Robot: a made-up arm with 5 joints.
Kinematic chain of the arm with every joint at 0, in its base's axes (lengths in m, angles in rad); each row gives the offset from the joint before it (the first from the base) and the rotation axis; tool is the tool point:
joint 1: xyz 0 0 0.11 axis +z
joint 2: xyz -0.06 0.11 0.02 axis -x
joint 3: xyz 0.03 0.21 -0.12 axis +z
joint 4: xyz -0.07 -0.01 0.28 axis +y
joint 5: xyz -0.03 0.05 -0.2 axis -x
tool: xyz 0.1 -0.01 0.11
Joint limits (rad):
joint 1: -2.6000..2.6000
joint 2: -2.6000..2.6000
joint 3: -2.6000..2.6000
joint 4: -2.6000..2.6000
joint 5: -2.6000..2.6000
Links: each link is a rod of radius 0.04 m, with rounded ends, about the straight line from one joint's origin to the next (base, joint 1, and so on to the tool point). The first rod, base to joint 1, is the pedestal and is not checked.
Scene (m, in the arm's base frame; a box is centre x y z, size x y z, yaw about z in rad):
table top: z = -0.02
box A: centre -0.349 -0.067 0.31 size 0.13 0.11 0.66 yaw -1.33
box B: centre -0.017 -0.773 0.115 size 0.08 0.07 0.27 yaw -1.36
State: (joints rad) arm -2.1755 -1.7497 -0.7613 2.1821 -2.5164
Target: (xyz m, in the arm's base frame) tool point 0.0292 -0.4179 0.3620
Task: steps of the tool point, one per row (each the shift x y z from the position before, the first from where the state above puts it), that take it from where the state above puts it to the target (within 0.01 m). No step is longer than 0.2 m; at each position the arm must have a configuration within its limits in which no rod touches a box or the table.
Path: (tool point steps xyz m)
1: -0.0808 -0.0825 0.0652
2: -0.0463 -0.1142 0.0427
3: 0.0009 -0.1236 0.0150
4: 0.0467 -0.1064 -0.0133
5: -0.0312 -0.1422 -0.0466
6: 0.0481 -0.1400 -0.0907
7: 0.1178 -0.0867 -0.1258

